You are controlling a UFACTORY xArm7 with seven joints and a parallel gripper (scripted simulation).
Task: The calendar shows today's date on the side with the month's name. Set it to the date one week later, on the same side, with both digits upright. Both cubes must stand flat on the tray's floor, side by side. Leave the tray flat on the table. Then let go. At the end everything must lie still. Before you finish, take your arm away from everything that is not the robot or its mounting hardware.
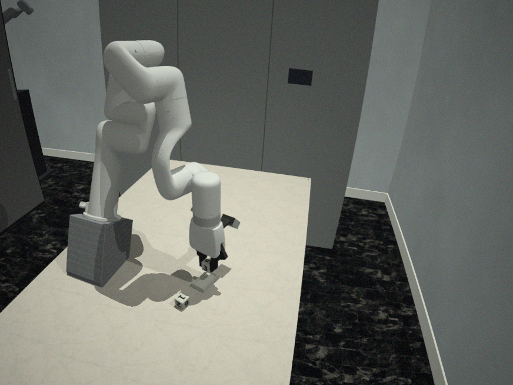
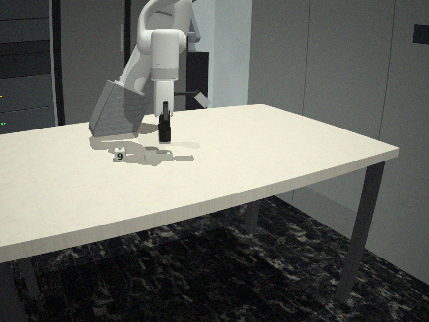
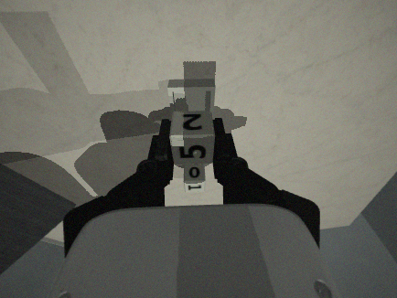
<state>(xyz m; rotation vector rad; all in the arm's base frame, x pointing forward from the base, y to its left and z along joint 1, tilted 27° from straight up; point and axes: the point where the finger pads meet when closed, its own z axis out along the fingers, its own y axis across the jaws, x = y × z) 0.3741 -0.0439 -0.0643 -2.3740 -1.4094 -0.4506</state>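
Now: hand 10 mm past the tray, 20 mm to the left of it and 70 mm above it. From my hand the other things lie so: digit cube: 60 mm behind, 110 mm to the right, 60 mm below.
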